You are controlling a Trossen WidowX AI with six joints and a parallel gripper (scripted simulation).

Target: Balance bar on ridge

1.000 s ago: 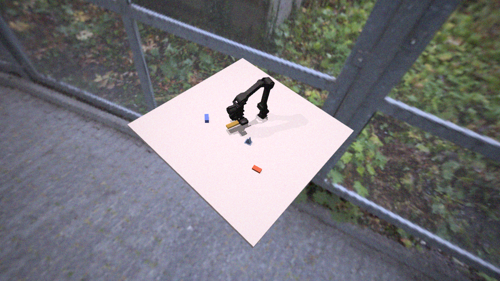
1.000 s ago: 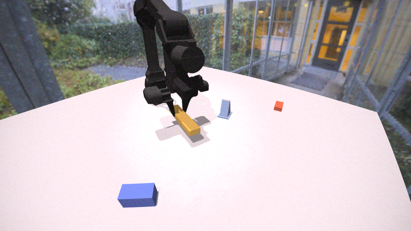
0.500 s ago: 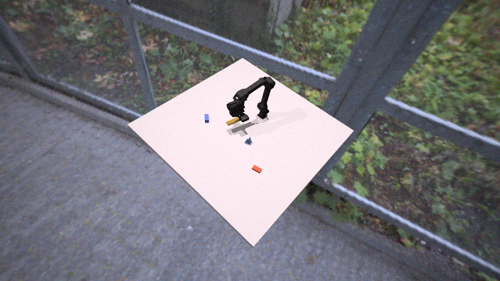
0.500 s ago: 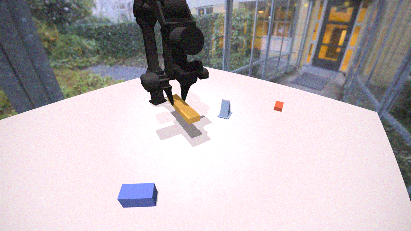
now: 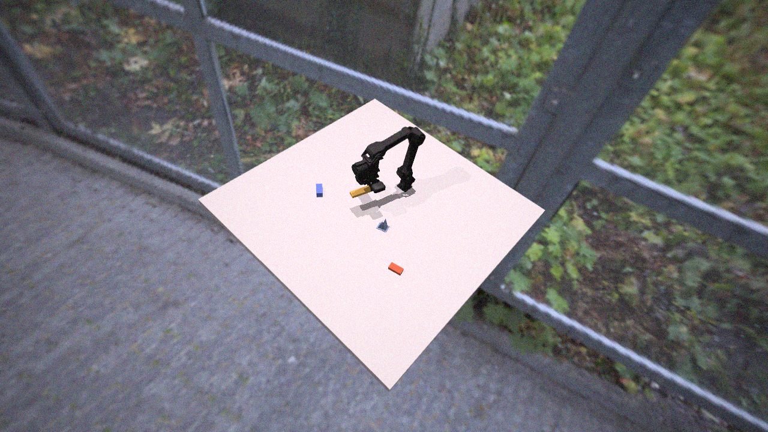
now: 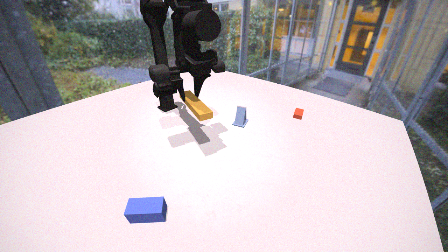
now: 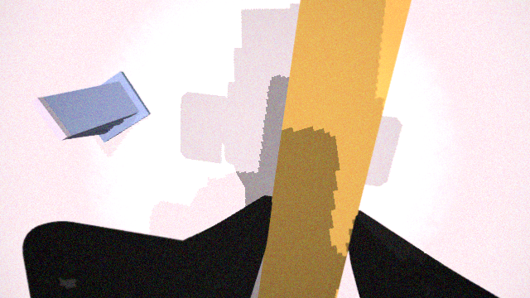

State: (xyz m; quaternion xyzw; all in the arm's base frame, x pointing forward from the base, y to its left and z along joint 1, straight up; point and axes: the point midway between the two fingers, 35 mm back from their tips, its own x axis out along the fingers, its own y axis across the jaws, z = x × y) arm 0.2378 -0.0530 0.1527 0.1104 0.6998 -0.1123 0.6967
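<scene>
Right now the yellow bar is 30 mm ahead of my gripper tip and 10 mm to the right of it. The rest, counted from my gripper tip: blue block: 230 mm to the right, 140 mm ahead, 100 mm below; red block: 370 mm to the left, 200 mm ahead, 110 mm below.
</scene>
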